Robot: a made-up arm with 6 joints.
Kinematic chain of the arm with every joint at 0, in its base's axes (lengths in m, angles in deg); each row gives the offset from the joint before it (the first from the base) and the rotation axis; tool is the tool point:
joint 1: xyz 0 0 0.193 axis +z
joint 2: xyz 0 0 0 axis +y
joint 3: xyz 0 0 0.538 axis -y
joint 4: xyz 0 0 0 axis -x
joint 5: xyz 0.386 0 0 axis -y
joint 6: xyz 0 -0.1 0 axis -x
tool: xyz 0 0 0
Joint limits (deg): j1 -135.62..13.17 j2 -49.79..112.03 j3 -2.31..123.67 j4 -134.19..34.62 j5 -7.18..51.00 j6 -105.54..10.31
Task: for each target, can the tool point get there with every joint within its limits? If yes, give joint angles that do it. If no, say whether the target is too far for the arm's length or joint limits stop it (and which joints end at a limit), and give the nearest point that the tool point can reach.
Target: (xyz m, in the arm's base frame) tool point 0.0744 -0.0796 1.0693
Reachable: yes | joints -5.84 -10.67 61.97 -44.23 -2.51 -36.15
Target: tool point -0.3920 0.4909 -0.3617
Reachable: no: joint limits stop it (at a limit: joint 1, joint 2, joint 3) | nearest point -0.2701 -0.1437 -0.3396 | short by 0.647 m
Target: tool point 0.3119 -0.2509 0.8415
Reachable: yes | joints -32.15 1.85 31.02 -62.31 0.55 -86.65
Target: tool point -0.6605 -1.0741 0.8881
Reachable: no: too far | nearest point -0.4297 -0.6988 0.6452 | short by 0.503 m
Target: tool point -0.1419 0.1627 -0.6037
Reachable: no: joint limits stop it (at a limit: joint 1, joint 2, joint 3) | nearest point -0.2451 -0.1420 -0.3310 | short by 0.422 m
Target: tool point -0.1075 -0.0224 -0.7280
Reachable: no: joint limits stop it (at a limit: joint 1, joint 2) | nearest point -0.2366 -0.1916 -0.3551 | short by 0.429 m
